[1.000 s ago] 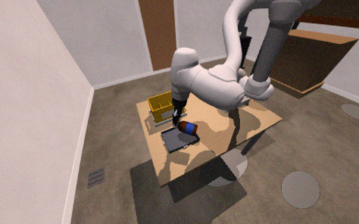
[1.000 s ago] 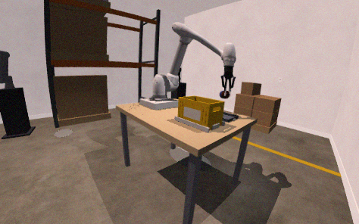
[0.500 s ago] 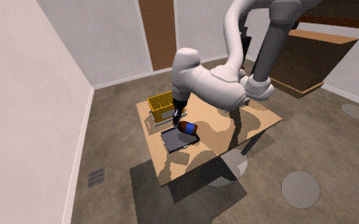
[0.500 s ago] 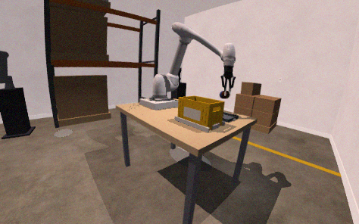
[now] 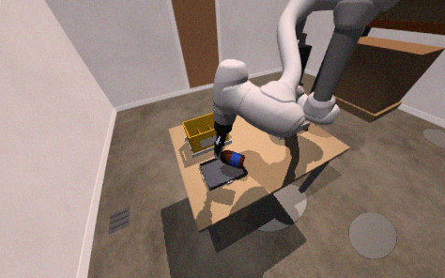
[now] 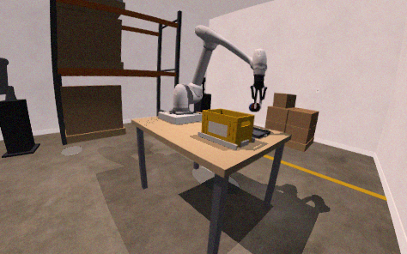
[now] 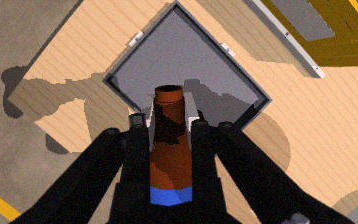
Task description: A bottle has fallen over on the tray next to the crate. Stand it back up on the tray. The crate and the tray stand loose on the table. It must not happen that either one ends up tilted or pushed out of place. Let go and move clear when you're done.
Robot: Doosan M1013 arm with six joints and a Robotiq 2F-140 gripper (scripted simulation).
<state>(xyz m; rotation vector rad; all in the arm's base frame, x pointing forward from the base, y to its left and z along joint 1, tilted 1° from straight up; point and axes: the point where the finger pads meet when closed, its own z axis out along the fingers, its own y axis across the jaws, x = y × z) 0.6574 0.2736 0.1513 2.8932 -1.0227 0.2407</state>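
Right now my hand is 40 mm past the brown bottle, 30 mm to the right of it and 30 mm above it. Round my hand: yellow crate (320 mm to the right, 140 mm below); then dark grey tray (20 mm behind, 30 mm to the right, 210 mm below).
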